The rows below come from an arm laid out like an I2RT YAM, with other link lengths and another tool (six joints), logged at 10 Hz.
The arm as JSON. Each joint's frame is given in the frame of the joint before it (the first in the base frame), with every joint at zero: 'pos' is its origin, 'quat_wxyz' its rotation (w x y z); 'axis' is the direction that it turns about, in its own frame. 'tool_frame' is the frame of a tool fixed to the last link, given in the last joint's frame.
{
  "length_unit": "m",
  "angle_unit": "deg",
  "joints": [
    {
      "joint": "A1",
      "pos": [
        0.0,
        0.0,
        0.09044
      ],
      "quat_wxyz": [
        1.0,
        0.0,
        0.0,
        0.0
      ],
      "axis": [
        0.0,
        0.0,
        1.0
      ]
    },
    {
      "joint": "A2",
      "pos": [
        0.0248,
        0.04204,
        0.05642
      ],
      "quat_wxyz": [
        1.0,
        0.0,
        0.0,
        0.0
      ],
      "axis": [
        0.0,
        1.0,
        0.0
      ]
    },
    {
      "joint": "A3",
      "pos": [
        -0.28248,
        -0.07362,
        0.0
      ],
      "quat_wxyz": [
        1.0,
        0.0,
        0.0,
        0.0
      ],
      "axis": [
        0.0,
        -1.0,
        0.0
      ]
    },
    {
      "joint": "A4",
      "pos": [
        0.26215,
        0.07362,
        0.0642
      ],
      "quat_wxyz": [
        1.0,
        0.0,
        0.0,
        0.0
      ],
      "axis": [
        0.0,
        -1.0,
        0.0
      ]
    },
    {
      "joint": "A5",
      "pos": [
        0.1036,
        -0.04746,
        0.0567
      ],
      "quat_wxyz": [
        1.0,
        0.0,
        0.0,
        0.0
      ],
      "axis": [
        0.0,
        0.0,
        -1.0
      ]
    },
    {
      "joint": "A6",
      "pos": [
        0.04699,
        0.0,
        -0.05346
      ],
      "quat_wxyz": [
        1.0,
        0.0,
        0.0,
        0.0
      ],
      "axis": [
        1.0,
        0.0,
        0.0
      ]
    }
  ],
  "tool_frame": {
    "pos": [
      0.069,
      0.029,
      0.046
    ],
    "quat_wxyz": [
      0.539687,
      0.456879,
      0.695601,
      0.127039
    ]
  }
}
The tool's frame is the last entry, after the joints.
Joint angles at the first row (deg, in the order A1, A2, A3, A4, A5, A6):
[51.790 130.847 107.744 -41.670 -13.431 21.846]
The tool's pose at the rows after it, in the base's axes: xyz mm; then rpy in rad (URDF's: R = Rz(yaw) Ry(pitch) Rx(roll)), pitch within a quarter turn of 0, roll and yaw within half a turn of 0:
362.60, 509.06, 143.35, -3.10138, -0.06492, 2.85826
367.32, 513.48, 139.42, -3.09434, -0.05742, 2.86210
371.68, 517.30, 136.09, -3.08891, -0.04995, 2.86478
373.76, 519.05, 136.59, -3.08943, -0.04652, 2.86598
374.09, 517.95, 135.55, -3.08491, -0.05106, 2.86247
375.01, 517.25, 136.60, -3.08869, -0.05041, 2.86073
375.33, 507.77, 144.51, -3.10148, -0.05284, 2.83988
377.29, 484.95, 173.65, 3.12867, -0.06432, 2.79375
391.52, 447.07, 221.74, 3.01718, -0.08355, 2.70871
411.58, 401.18, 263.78, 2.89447, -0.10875, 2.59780
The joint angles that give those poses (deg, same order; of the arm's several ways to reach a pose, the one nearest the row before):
[51.680 132.683 110.322 -42.894 -13.147 21.124]
[51.615 134.606 113.012 -43.988 -12.776 20.600]
[51.550 136.312 115.438 -44.927 -12.404 20.163]
[51.506 136.945 116.639 -45.429 -12.295 19.988]
[51.419 137.009 116.681 -45.713 -12.382 20.141]
[51.309 136.813 116.440 -45.450 -12.426 20.162]
[50.807 134.038 112.861 -43.836 -12.491 21.016]
[49.320 127.109 105.690 -40.556 -13.431 23.026]
[45.866 117.885 97.580 -35.222 -15.202 26.414]
[41.407 109.602 89.909 -28.447 -16.426 30.807]

